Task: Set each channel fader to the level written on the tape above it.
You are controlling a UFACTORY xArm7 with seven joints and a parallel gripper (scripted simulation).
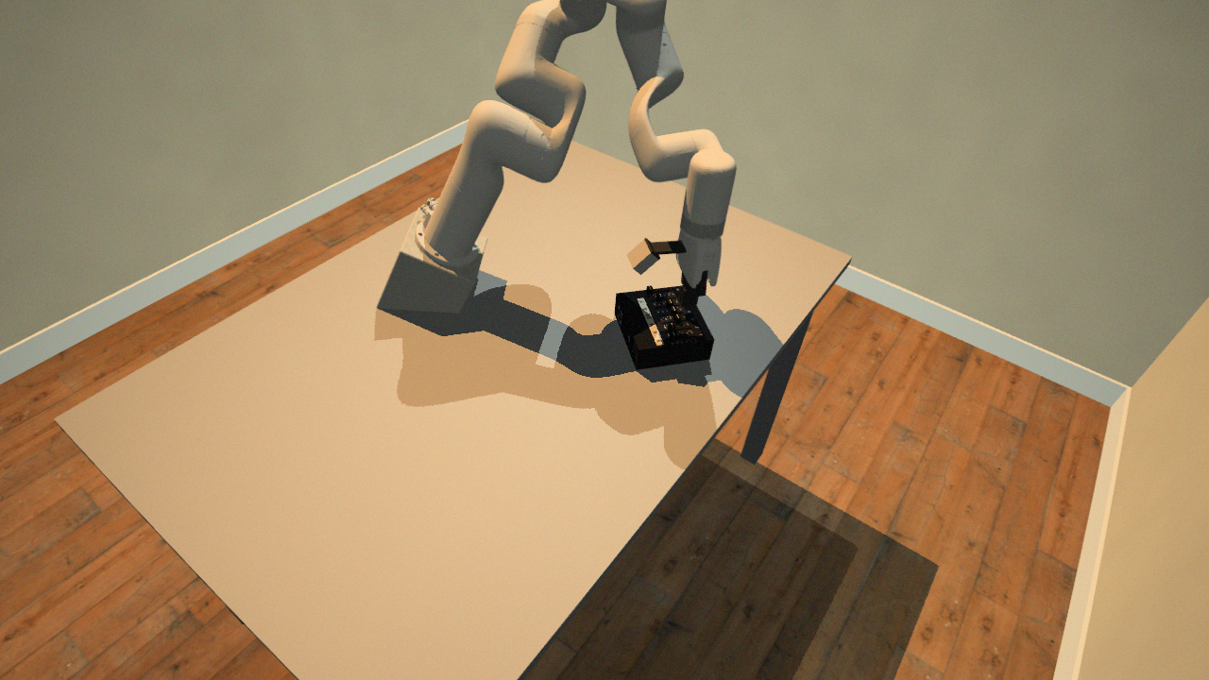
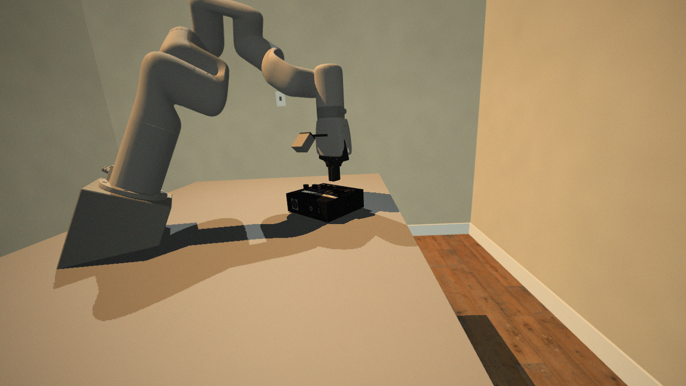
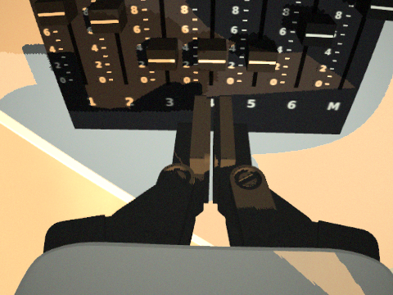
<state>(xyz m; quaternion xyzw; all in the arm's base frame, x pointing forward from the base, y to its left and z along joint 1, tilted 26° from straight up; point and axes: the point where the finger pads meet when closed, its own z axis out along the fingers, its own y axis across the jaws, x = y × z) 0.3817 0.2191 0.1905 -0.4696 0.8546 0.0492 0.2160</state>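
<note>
The channel 4 fader cap is 30 mm below my hand, 20 mm to the right of it and 10 mm behind it. Round my hand: channel 6 fader cap 60 mm behind, 30 mm below, 10 mm to the right; channel 5 fader cap 30 mm below, 30 mm behind, 10 mm to the right; channel 3 fader cap 30 mm to the right, 30 mm below, 10 mm ahead.
</note>
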